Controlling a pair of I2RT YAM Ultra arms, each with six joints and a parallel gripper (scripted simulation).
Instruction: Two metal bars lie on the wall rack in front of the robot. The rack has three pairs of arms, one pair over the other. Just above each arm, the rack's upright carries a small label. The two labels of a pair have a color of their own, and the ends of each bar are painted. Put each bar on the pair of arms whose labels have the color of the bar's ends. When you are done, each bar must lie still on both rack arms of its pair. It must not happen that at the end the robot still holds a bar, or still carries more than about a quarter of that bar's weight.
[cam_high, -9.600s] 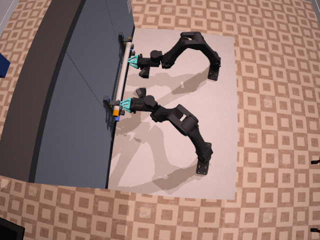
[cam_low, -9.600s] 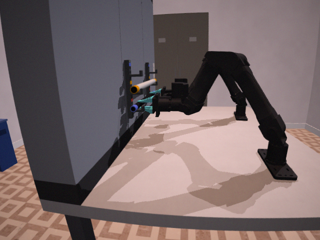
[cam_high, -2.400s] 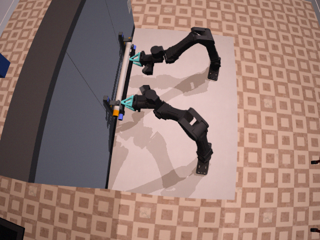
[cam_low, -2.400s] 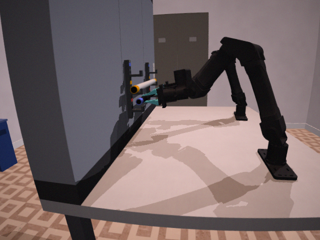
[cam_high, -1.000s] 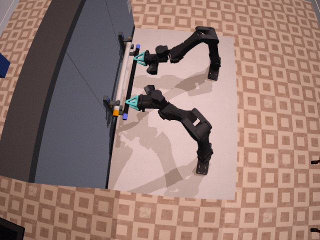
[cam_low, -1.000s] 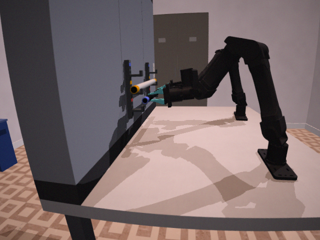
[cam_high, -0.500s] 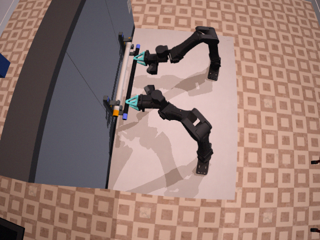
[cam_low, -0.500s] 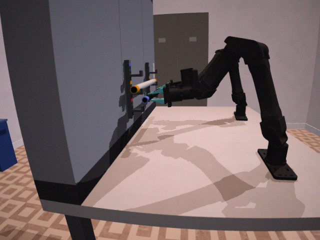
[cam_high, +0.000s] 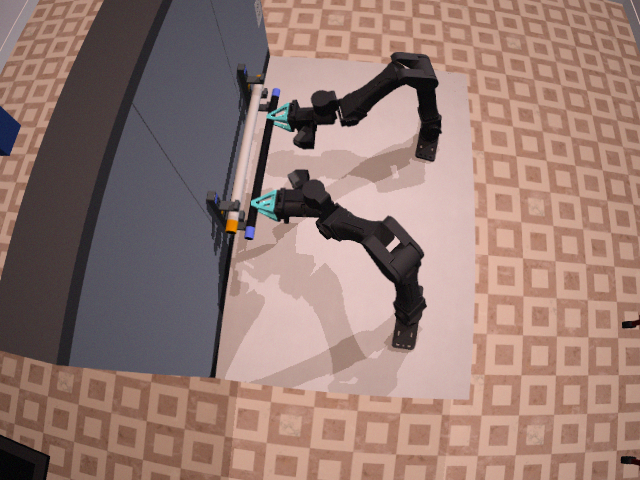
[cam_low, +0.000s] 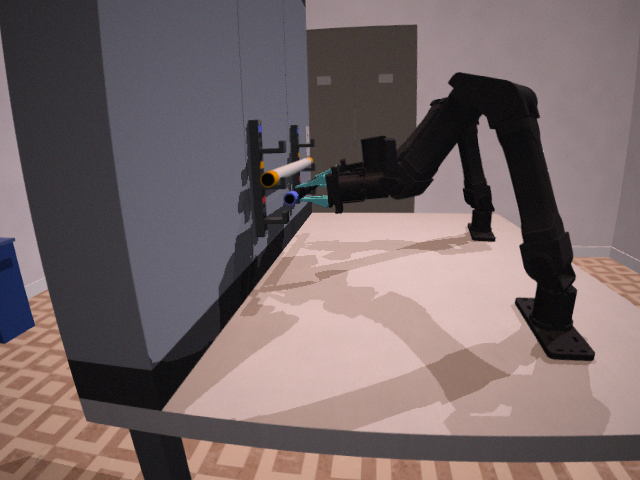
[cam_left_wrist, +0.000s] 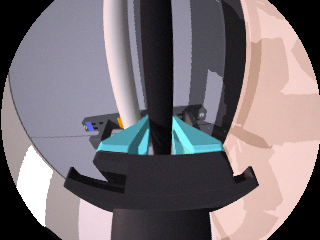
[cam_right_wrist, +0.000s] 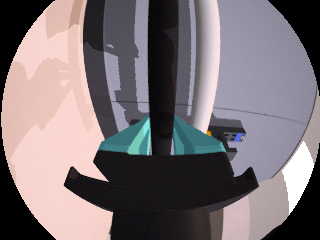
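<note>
My right hand is 140 mm to the right of the dark metal bar and 10 mm past it. From my right hand the other things lie so: pale metal bar: 140 mm to the left, 50 mm above, 30 mm ahead; then tall grey wall panel: 240 mm above, 190 mm to the left, 140 mm ahead.
</note>
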